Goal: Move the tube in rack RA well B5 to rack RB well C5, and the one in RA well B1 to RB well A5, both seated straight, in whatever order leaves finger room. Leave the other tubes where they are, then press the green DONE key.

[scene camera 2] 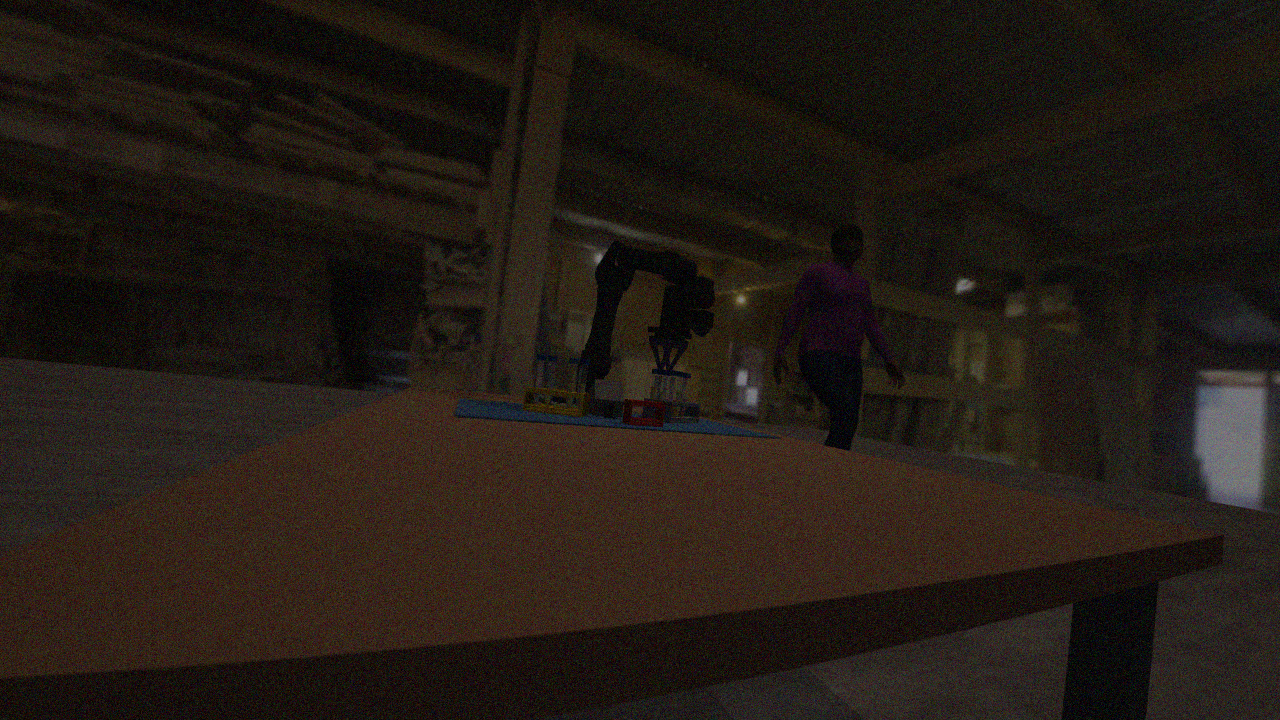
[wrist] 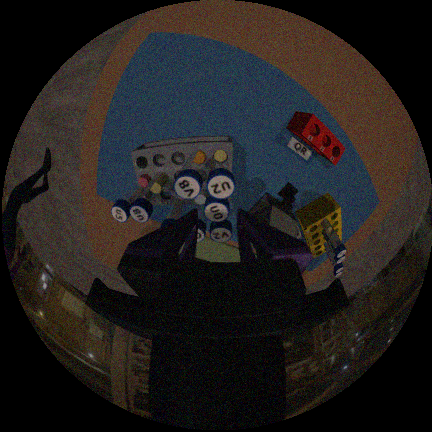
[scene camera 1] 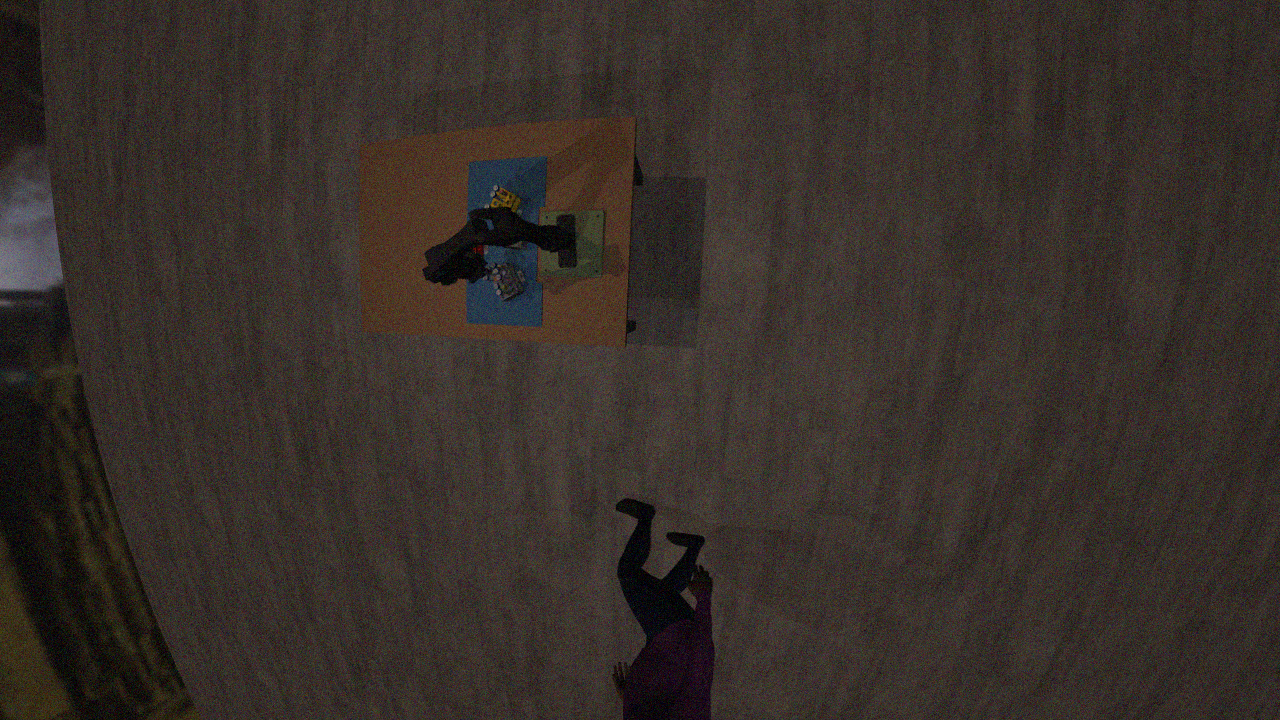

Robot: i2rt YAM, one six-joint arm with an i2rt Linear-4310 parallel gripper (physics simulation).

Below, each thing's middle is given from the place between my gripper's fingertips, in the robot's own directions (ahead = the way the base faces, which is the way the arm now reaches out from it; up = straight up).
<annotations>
I see the small block (wrist: 268,209) 40 mm behind my hand, 120 mm to the right of it and 80 mm below it.
</annotations>
